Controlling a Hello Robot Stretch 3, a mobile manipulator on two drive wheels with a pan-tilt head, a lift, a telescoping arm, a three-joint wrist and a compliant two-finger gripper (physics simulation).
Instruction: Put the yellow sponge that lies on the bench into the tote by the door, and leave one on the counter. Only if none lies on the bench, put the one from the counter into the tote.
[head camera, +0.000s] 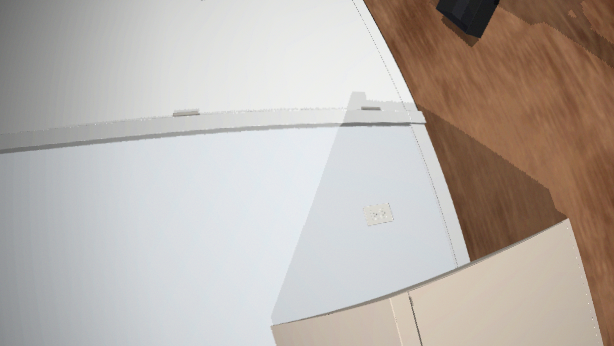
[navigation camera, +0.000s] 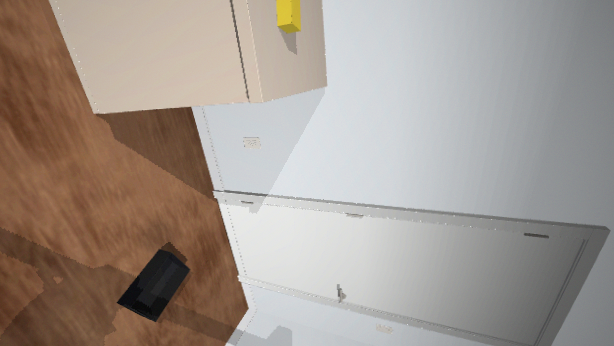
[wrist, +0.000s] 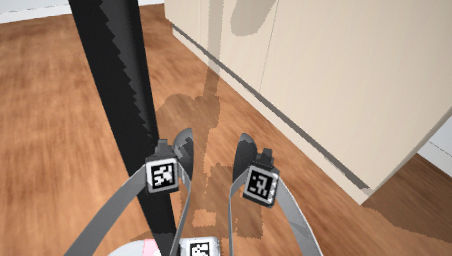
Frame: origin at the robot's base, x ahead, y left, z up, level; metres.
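Seen in the pictures: gripper, fingertip midpoint: (wrist: 215, 148).
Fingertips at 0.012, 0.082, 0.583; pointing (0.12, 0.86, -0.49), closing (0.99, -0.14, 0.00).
Observation:
A point is followed by its place in that frame, as x, y, z.
A yellow sponge (navigation camera: 288, 16) @(0.567, 0.504, 0.945) lies on the counter (navigation camera: 295, 75) @(0.711, 0.408, 0.910) (head camera: 510, 295) @(0.504, 0.360, 0.559) (wrist: 345, 85) @(0.442, 0.483, 0.402) in the navigation view, at the top edge, partly cut off. A black tote (navigation camera: 155, 287) @(0.978, -0.600, 0.004) (head camera: 470, 15) @(1.016, -0.490, 0.003) stands on the floor near the white door (navigation camera: 400, 260) @(1.541, -0.362, 1.289) (head camera: 200, 60) @(1.518, -0.318, 0.943). My gripper (wrist: 215, 148) @(0.011, 0.082, 0.583) is open and empty, over the wood floor beside the counter's front. The sponge and the tote do not show in the wrist view. The bench does not show in these views.
A thick black post (wrist: 117, 75) runs down the left of the wrist view, close behind the left finger. The white wall (head camera: 150, 225) @(1.263, 0.219, 1.192) (navigation camera: 425, 100) @(1.142, 0.455, 1.343) with an outlet (head camera: 378, 214) @(1.231, 0.276, 0.402) (navigation camera: 252, 143) @(1.233, 0.273, 0.403) stands between the counter and the door. Shadows fall across the floor.

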